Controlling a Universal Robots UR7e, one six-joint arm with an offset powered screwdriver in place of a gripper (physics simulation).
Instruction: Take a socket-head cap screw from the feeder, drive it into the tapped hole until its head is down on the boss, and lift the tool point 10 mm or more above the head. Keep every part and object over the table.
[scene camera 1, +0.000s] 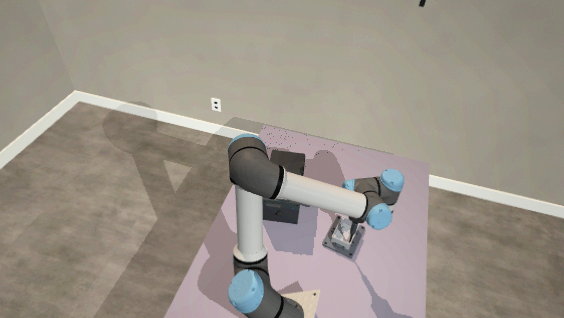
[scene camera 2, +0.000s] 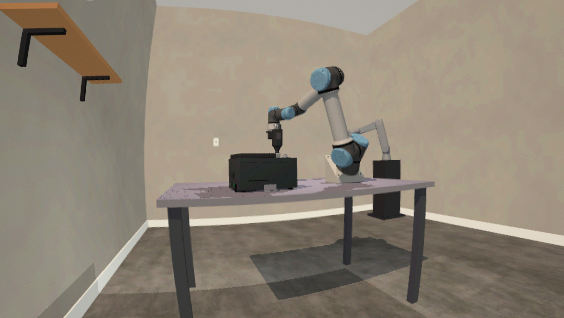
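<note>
The screwdriver (scene camera 1: 354, 229) (scene camera 2: 277, 148) hangs upright from the arm's wrist, its dark body narrowing to a tip. In scene camera 1 it stands over the right part of a light, boxy workpiece (scene camera 1: 340, 243) on a dark square base plate (scene camera 1: 329, 245). The tip is low at the workpiece; whether it touches it and whether a screw is on it cannot be told. The black feeder (scene camera 1: 282, 212) (scene camera 2: 262, 174) stands to the left of the workpiece in scene camera 1, partly hidden under the arm. In scene camera 2 it hides most of the workpiece. The tapped hole and screws are too small to make out.
The pinkish table (scene camera 1: 395, 250) (scene camera 2: 167, 202) carries these things. The robot's pale mounting plate (scene camera 1: 311, 301) is at the near end in scene camera 1. An orange wall shelf (scene camera 2: 65, 42) is high at the left. A second, grey arm (scene camera 2: 384, 140) stands on a black pedestal (scene camera 2: 386, 187) behind the table.
</note>
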